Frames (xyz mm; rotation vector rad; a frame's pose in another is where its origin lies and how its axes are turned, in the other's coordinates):
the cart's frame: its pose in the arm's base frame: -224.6 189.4 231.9 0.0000 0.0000 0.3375
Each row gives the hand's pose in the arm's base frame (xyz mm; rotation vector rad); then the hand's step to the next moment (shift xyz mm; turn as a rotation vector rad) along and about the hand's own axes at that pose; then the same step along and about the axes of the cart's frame.
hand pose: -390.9 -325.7 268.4 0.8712 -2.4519 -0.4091
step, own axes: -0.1 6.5 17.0 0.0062 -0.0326 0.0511
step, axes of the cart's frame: -9.6 10.6 -11.3 -0.0225 -0.0163 -0.0542
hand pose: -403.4 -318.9 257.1 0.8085 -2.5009 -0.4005
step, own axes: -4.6 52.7 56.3 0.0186 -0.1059 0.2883
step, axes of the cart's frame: -31.1 65.1 -27.5 -0.1271 -0.0168 -0.2797
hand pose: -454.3 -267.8 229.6 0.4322 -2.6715 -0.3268
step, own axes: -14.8 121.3 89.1 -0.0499 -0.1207 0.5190
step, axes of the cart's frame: -9.2 142.7 -49.3 -0.1460 0.0398 -0.5133
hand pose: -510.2 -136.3 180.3 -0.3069 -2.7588 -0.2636
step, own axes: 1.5 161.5 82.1 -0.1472 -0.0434 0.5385
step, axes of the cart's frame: 68.2 159.6 -51.9 -0.0300 0.0638 -0.5555
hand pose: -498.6 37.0 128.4 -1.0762 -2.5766 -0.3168
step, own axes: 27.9 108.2 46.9 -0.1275 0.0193 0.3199
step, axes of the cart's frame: 82.4 85.5 -24.2 0.0395 0.0233 -0.3419
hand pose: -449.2 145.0 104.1 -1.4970 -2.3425 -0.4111
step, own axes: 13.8 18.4 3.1 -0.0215 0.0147 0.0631
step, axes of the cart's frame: 17.0 15.3 4.2 0.0183 0.0088 -0.0652
